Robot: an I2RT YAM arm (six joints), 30 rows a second.
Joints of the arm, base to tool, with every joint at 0 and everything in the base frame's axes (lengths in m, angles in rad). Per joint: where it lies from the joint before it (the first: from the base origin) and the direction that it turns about. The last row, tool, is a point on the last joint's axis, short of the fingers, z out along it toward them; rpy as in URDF.
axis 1: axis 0 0 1 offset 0 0 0.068
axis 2: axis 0 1 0 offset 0.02 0.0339 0.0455
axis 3: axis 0 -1 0 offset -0.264 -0.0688 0
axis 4: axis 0 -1 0 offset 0.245 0.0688 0.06
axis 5: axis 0 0 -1 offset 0.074 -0.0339 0.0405
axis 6: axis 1 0 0 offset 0.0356 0 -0.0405
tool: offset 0 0 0 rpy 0 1.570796 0
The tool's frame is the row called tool.
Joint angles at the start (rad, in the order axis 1, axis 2, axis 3, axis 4, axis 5, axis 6): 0.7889, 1.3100, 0.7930, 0.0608, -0.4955, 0.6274
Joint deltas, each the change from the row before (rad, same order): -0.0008, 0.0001, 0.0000, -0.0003, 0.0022, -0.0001; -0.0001, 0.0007, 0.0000, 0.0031, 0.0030, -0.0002; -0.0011, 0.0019, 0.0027, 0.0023, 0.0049, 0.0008; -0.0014, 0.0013, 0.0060, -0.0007, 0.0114, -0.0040; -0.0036, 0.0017, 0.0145, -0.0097, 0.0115, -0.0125; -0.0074, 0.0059, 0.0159, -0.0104, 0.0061, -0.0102; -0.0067, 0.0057, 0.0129, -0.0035, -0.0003, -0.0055; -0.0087, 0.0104, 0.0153, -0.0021, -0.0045, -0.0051
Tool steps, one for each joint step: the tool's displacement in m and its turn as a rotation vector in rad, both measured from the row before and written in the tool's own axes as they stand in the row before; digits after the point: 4 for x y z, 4 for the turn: -0.0001, -0.0003, -0.0001, 0.0025, -0.0016, 0.0004; -0.0003, -0.0001, 0.0001, 0.0012, -0.0035, -0.0013; -0.0011, 0.0000, 0.0002, 0.0030, -0.0059, -0.0002; -0.0019, 0.0004, -0.0001, 0.0080, -0.0105, -0.0053; -0.0038, 0.0012, -0.0007, 0.0100, -0.0114, -0.0125; -0.0043, -0.0001, -0.0002, 0.0099, -0.0081, -0.0072; -0.0038, 0.0000, -0.0001, 0.0022, -0.0070, -0.0046; -0.0044, -0.0007, 0.0006, 0.0005, -0.0053, -0.0030
